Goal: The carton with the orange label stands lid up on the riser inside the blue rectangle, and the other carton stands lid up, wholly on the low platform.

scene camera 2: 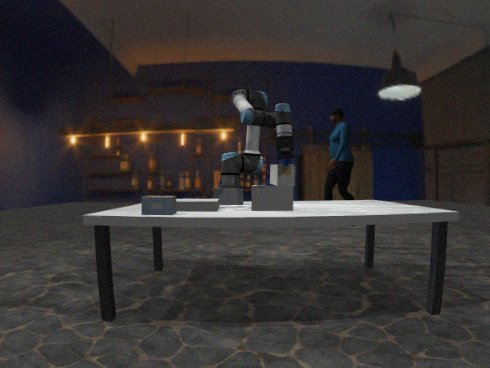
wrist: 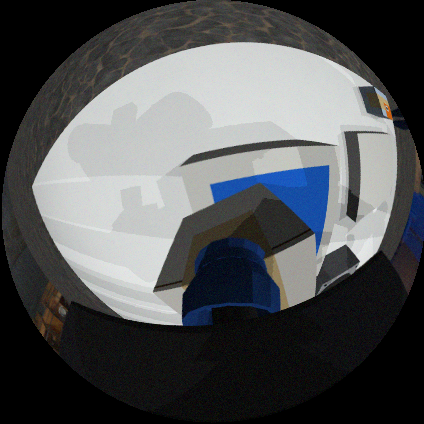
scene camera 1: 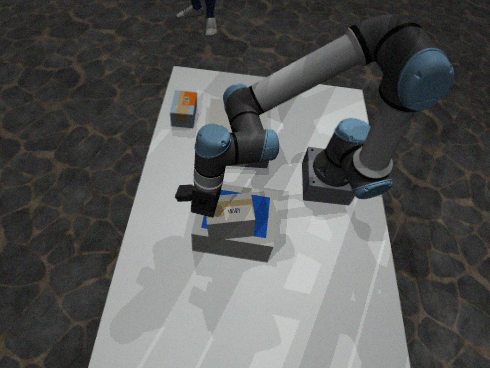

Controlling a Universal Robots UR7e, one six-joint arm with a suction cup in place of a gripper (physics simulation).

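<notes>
The white carton with tan tape point(scene camera 1: 232, 227) point(scene camera 2: 281, 175) point(wrist: 295, 270) stands lid up on the riser point(scene camera 1: 232, 248) point(scene camera 2: 272, 198) point(wrist: 200, 172), turned slightly. It covers part of the blue rectangle point(scene camera 1: 261, 215) point(wrist: 310, 195) and reaches past its edge. My suction cup point(scene camera 2: 286, 162) point(wrist: 230, 250) is down on the carton's lid, off its middle; its contact edge is hidden in scene camera 1. The carton with the orange label point(scene camera 1: 183, 109) point(scene camera 2: 159, 205) point(wrist: 375, 101) stands on the table beyond the low platform point(scene camera 1: 217, 112) point(scene camera 2: 197, 204) point(wrist: 375, 170), apart from it, label on top. My arm hides part of the platform.
The arm's base block point(scene camera 1: 327, 192) point(scene camera 2: 230, 196) point(wrist: 337, 262) stands on the table point(scene camera 1: 165, 220) point(scene camera 2: 340, 219) point(wrist: 240, 90), to the right of the riser in scene camera 1. The arm reaches over the low platform. A person point(scene camera 2: 340, 152) stands behind the table.
</notes>
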